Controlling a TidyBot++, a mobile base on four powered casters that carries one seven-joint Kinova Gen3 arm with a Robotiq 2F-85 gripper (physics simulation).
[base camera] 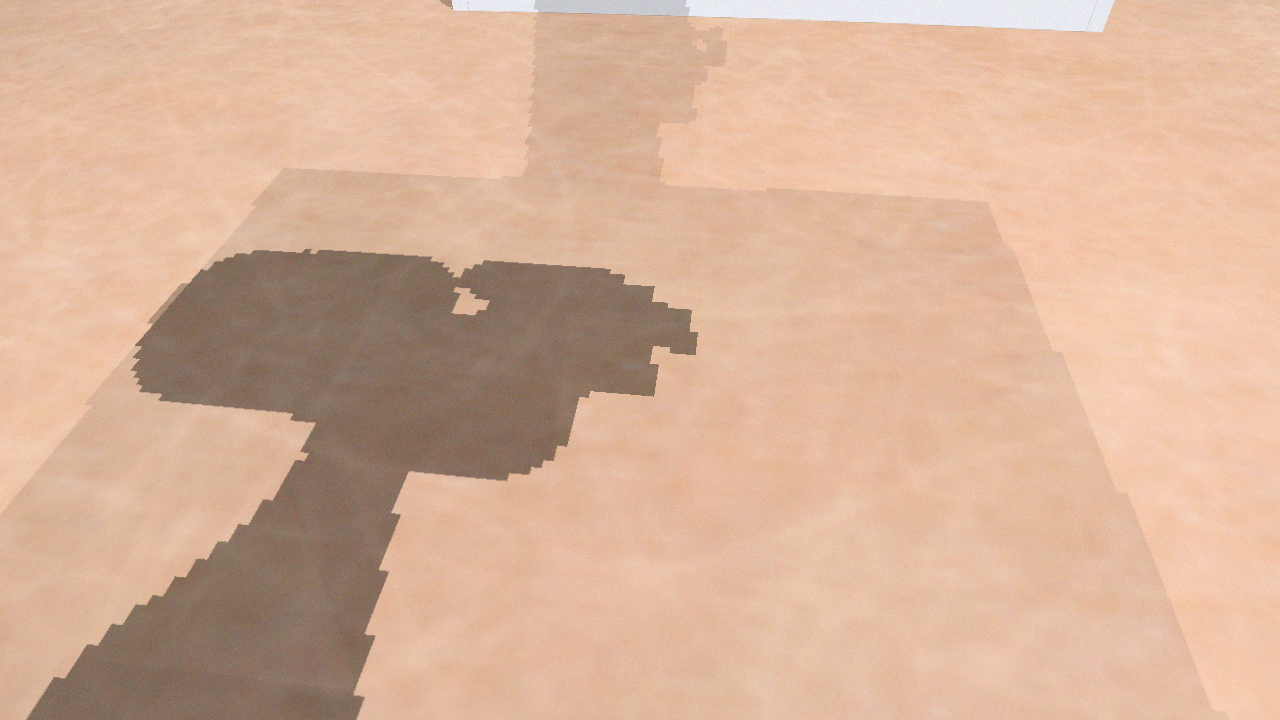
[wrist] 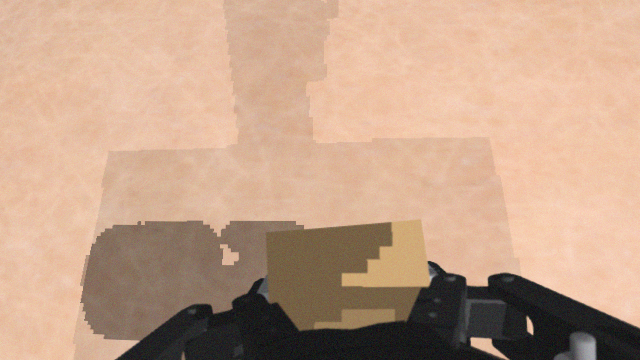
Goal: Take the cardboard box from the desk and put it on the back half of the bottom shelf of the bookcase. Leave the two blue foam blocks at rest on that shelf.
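Frame: origin at the arm's base, x left, y up, z ahead, level; millimetres.
Seen in the pictures: gripper, fingertip midpoint: point(wrist: 345, 279).
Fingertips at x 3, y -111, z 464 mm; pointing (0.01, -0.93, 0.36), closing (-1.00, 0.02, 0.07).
Note:
A point is followed by its place in that frame.
The cardboard box point(wrist: 345, 265) @(x 4, y -64, z 468 mm) is tan and partly in shadow, at the lower middle of the wrist view. My gripper point(wrist: 345, 279) @(x 3, y -111, z 464 mm) is shut on it, with a black finger against its left side and another against its right side. The camera looks down past the box at the floor. The bookcase point(base camera: 805, 12) @(x -110, y -387, z 1078 mm) shows in the base camera view as a white bottom edge at the top of the picture. Its shelves and the two blue foam blocks do not show in either view. The desk does not show either.
Orange-tan floor point(base camera: 805, 537) @(x -67, y -397, z 332 mm) point(wrist: 425, 75) @(x -154, y -397, z 794 mm) fills most of both views. A dark shadow of the arm and gripper point(base camera: 358, 349) point(wrist: 150, 280) lies on it, inside a paler, wide shadow. A lighter shadow strip runs up to the bookcase's base in the base camera view.

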